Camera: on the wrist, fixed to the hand. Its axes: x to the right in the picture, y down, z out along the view.
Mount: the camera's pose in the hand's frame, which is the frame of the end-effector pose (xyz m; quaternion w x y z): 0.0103 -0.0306 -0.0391 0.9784 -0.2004 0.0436 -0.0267
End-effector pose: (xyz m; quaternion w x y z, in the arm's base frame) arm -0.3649 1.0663 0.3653 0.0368 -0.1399 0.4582 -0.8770
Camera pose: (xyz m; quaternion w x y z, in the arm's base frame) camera -0.3837 1.1130 0.3712 0.0354 0.1182 -0.6219 0.7733
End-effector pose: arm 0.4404 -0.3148 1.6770 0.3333 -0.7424 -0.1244 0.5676
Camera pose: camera 0.4859 -0.3000 1.6939 0.1979 -0.8146 -0.2408 0.4892
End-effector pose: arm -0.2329 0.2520 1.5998 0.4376 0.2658 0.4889 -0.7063
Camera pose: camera -0.2667 0.2887 1.5907 0.4412 0.1901 0.6460 -0.5931
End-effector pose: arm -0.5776 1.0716 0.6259 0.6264 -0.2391 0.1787 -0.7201
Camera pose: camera -0.6258 1.0644 0.6120 0.5379 -0.3328 0.3401 -0.6959
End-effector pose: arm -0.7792 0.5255 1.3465 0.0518 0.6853 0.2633 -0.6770
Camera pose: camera -0.7577 0.5714 1.3484 0.1585 0.6826 0.4138 -0.5811
